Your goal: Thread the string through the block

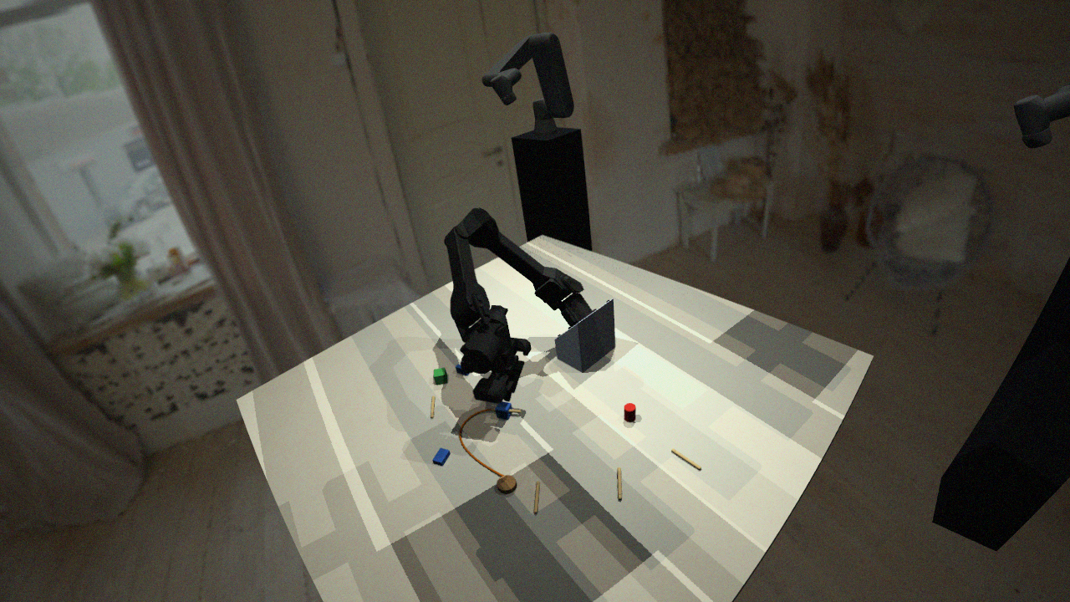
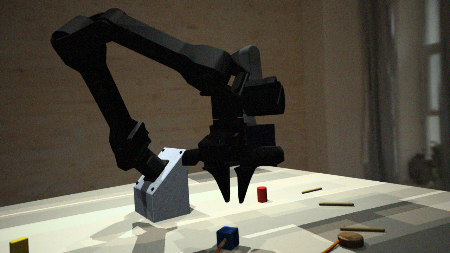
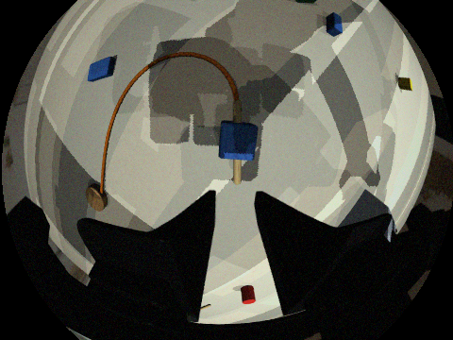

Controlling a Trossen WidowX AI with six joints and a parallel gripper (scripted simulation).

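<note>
My gripper tip is now 60 mm above the thin wooden stick, 40 mm to the left of it and 10 mm short of it. Also, from my gripper tip: green cube (250 mm to the right, 50 mm below, 30 mm ahead); round wooden button (150 mm ahead, 130 mm to the left, 60 mm below); red cylinder (220 mm to the left, 160 mm behind, 50 mm below).
</note>
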